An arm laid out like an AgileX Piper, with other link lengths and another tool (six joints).
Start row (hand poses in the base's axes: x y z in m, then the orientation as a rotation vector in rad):
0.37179, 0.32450, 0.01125, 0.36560, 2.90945, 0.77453
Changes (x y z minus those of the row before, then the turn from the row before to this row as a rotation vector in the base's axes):
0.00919, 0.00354, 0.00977, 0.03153, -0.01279, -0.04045
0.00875, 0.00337, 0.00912, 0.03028, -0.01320, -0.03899
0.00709, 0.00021, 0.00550, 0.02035, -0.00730, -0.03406
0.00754, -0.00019, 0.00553, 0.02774, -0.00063, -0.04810
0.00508, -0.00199, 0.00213, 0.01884, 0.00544, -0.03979
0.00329, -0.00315, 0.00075, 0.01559, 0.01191, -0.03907
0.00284, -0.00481, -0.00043, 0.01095, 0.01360, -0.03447
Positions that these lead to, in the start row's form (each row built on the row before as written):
0.38098, 0.32804, 0.02102, 0.41958, 2.87150, 0.81451
0.38973, 0.33141, 0.03014, 0.47030, 2.83279, 0.85192
0.39682, 0.33162, 0.03564, 0.51552, 2.80361, 0.87507
0.40436, 0.33143, 0.04117, 0.58407, 2.76987, 0.90541
0.40944, 0.32944, 0.04330, 0.64324, 2.74706, 0.92377
0.41273, 0.32629, 0.04405, 0.70472, 2.73000, 0.93673
0.41557, 0.32148, 0.04362, 0.76035, 2.71734, 0.94351

